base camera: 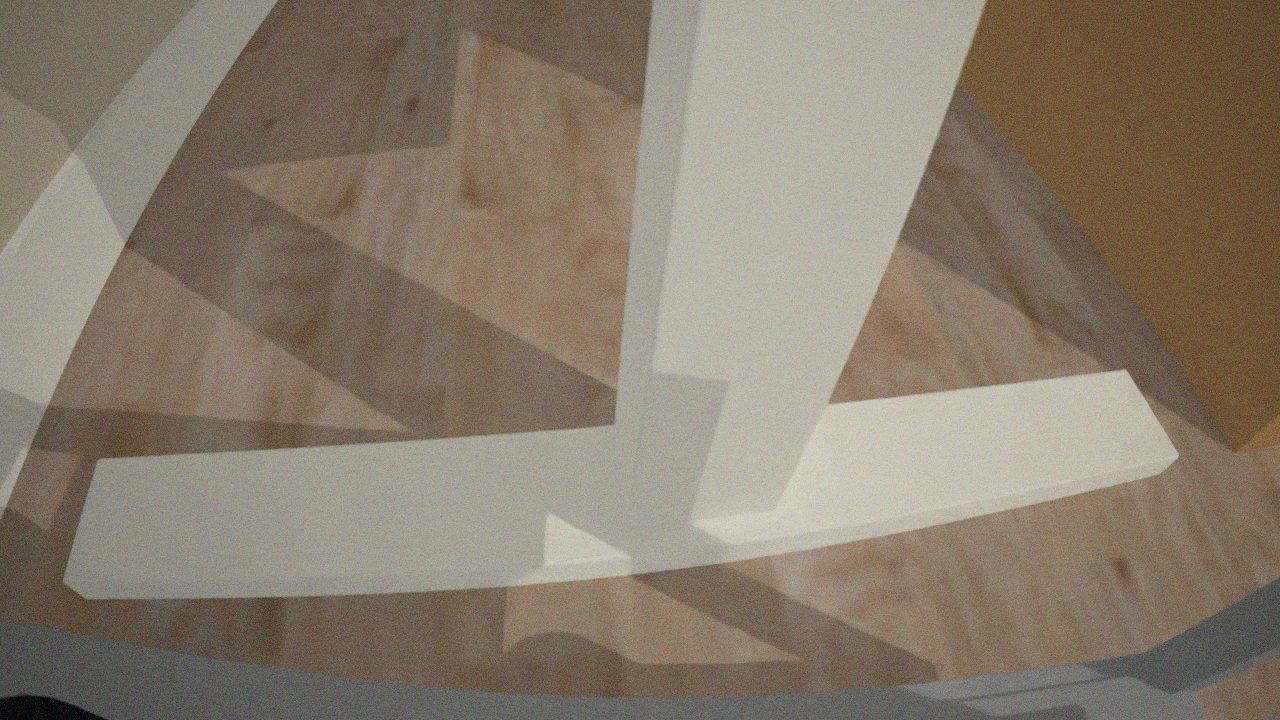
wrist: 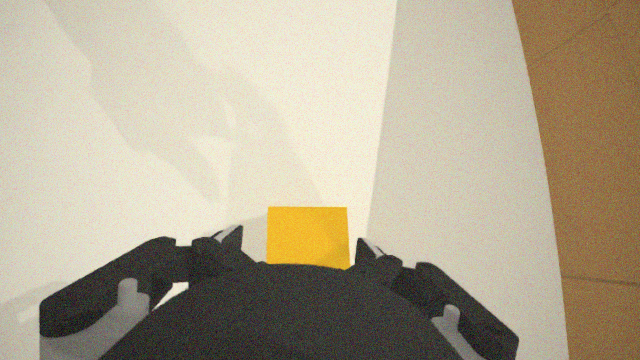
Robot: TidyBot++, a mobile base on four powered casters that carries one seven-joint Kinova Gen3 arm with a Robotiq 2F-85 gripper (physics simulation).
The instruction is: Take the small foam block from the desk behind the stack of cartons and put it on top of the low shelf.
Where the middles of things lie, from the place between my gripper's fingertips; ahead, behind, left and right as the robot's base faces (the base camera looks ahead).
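You'd find the yellow foam block [wrist: 305, 235] 10 mm behind my hand, 10 mm below it and 10 mm to the right of it.
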